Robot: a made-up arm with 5 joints.
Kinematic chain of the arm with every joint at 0, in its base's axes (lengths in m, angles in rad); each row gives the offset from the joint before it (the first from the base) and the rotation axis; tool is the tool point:
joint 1: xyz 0 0 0.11 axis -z
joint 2: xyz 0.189 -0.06 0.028 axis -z
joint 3: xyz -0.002 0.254 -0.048 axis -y
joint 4: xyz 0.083 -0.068 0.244 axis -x
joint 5: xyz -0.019 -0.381 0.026 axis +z
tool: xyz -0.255 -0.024 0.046
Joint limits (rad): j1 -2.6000..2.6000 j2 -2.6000..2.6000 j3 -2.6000..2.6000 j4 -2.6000..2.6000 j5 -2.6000..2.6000
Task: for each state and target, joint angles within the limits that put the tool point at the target. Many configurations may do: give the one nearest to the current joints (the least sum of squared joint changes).
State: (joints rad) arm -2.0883 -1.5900 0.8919 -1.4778 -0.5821
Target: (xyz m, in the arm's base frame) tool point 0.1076 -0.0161 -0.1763
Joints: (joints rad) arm -1.9986 -1.6902 0.7802 -1.8828 0.1085
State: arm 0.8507 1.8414 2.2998 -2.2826 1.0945
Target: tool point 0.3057 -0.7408 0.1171
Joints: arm 0.6922 1.7391 2.0948 -2.3891 0.8342
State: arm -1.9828 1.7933 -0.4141 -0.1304 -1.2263
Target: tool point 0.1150 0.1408 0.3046
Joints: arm -1.8131 2.3232 -0.8557 -0.4687 -1.0485
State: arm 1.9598 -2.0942 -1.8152 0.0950 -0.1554
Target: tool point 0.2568 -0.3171 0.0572
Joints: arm 2.0713 -2.0323 -2.1365 0.1309 -0.1649
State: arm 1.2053 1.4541 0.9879 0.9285 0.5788
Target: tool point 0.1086 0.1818 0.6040
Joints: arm 1.2049 1.2342 0.3146 0.5584 0.5373
